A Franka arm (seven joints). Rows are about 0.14 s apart.
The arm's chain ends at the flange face. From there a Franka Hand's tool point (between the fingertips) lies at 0.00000 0.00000 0.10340 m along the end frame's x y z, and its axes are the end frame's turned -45 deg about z.
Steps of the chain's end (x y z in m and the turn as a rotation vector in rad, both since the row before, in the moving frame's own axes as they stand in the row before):
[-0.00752 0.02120 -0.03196 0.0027 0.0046 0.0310]
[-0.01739 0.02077 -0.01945 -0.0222 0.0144 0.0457]
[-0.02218 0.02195 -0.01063 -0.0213 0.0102 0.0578]
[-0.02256 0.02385 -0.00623 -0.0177 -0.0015 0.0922]
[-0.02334 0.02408 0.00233 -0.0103 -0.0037 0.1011]
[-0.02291 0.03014 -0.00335 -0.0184 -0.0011 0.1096]
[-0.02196 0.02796 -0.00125 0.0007 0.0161 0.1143]
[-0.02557 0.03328 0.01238 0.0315 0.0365 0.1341]
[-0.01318 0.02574 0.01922 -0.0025 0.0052 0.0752]
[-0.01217 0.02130 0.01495 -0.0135 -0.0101 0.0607]
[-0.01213 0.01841 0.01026 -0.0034 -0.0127 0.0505]
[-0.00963 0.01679 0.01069 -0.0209 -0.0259 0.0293]
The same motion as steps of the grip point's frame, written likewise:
[-0.01978 0.00982 -0.03196 -0.0013 0.0052 0.0310]
[-0.02761 0.00505 -0.01949 -0.0259 -0.0055 0.0457]
[-0.03208 0.00212 -0.01066 -0.0223 -0.0078 0.0578]
[-0.03427 0.00203 -0.00625 -0.0115 -0.0136 0.0922]
[-0.03458 0.00095 0.00232 -0.0047 -0.0099 0.1011]
[-0.03900 0.00630 -0.00337 -0.0122 -0.0138 0.1096]
[-0.03414 0.00544 -0.00126 -0.0109 0.0119 0.1143]
[-0.03668 0.00615 0.01226 -0.0035 0.0481 0.1341]
[-0.02734 0.00945 0.01922 -0.0054 0.0019 0.0752]
[-0.02540 0.00665 0.01494 -0.0024 -0.0167 0.0607]
[-0.02275 0.00373 0.01025 0.0066 -0.0114 0.0505]
[-0.02210 0.00465 0.01063 0.0035 -0.0331 0.0293]

